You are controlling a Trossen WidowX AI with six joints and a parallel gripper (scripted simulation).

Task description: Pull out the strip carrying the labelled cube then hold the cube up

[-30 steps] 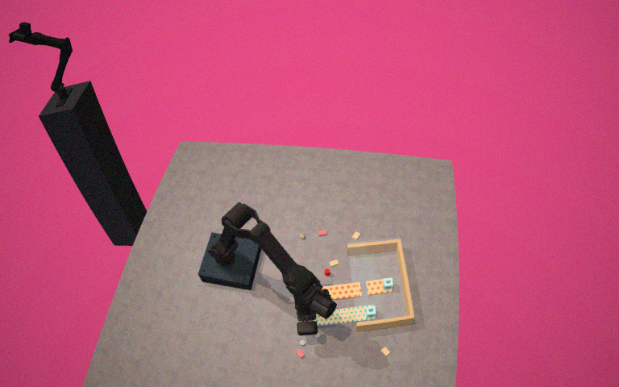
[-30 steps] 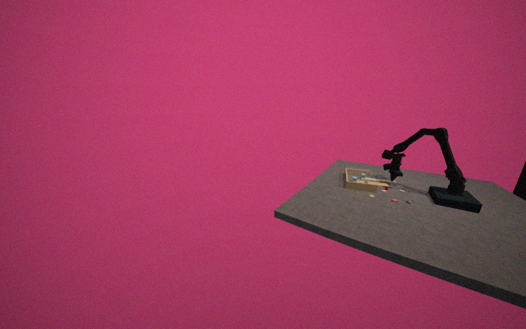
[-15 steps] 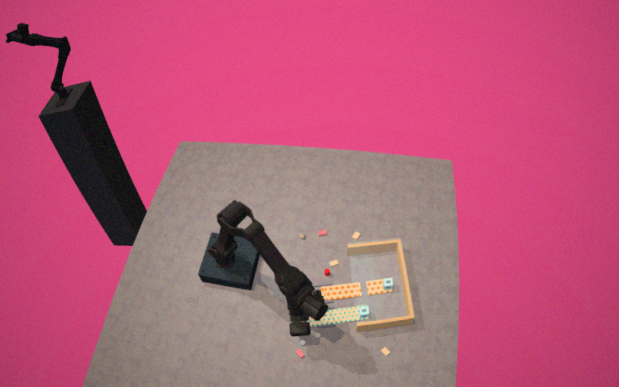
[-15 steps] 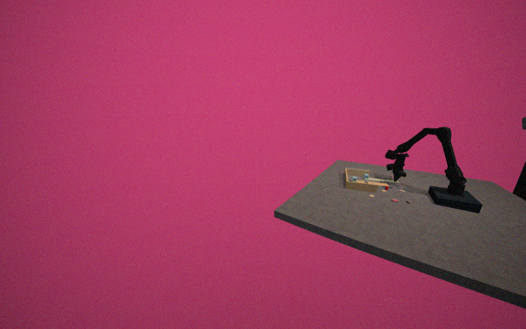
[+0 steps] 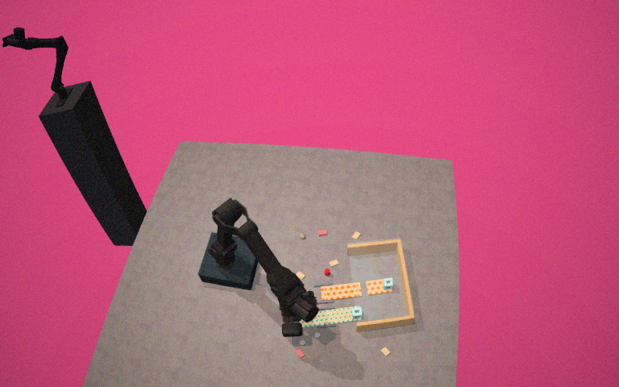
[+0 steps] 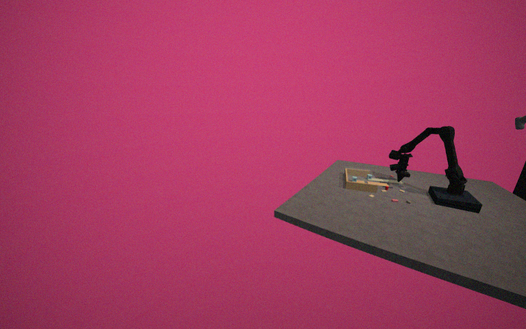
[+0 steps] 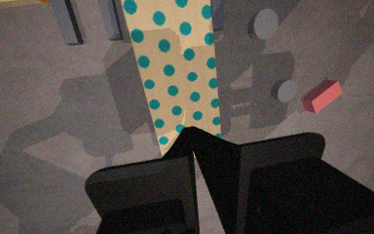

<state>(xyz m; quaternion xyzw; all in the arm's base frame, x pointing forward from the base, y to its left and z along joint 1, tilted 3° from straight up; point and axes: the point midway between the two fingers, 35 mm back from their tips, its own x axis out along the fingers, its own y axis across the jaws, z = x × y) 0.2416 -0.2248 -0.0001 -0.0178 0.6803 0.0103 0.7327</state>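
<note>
Now: gripper tip 160 mm short of the strip and 110 mm to the right of it.
</note>
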